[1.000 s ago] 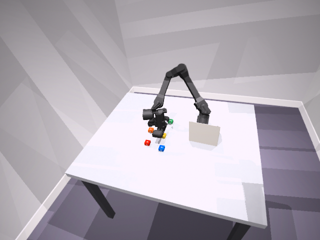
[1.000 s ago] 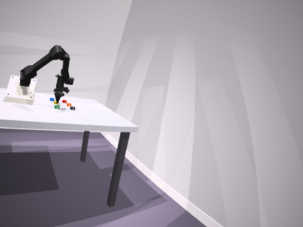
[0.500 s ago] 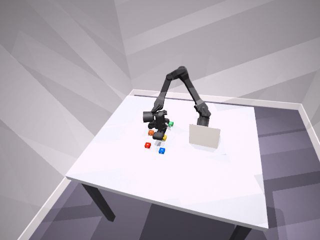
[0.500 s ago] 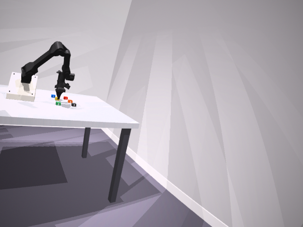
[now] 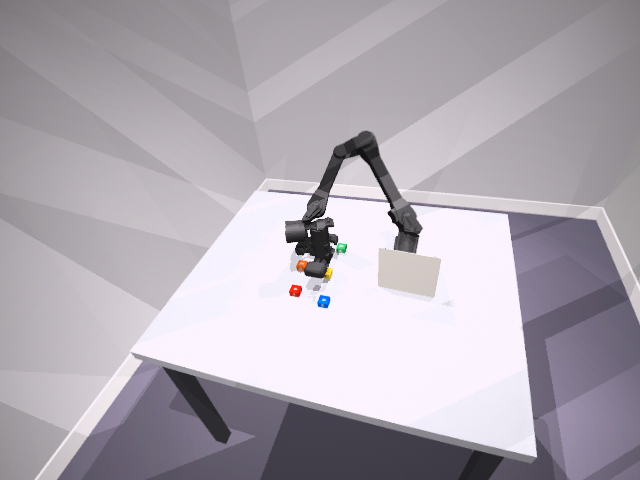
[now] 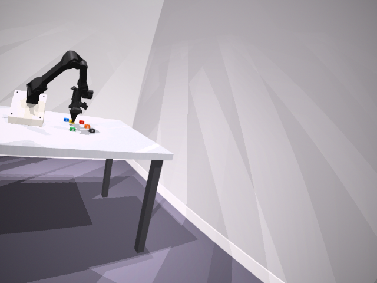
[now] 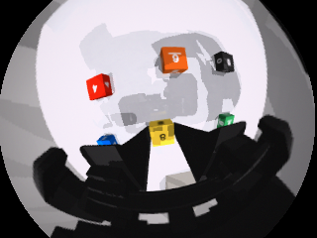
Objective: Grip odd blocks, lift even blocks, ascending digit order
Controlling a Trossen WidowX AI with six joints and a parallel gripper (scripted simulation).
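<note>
The green block is 10 mm behind my gripper tip, 150 mm to the right of it and 10 mm below it. From my gripper tip the other things lie so: yellow block (10 mm behind); red block (70 mm ahead, 90 mm to the left, 10 mm below); orange block (90 mm ahead, 30 mm to the right, 10 mm below).
</note>
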